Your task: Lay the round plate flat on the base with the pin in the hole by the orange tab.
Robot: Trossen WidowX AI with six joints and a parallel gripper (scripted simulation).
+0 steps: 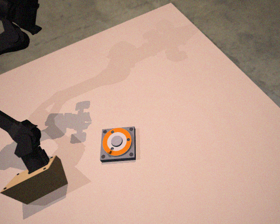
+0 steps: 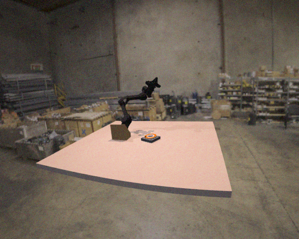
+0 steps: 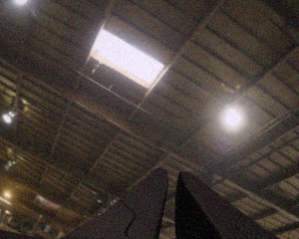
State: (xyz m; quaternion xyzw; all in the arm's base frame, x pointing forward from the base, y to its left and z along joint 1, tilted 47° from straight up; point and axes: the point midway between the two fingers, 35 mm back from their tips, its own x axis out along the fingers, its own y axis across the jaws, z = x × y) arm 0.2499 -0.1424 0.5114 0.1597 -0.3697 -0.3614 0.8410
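Now: the square grey base 520 mm below my gripper tip, 310 mm to the right of it and 40 mm behind it.
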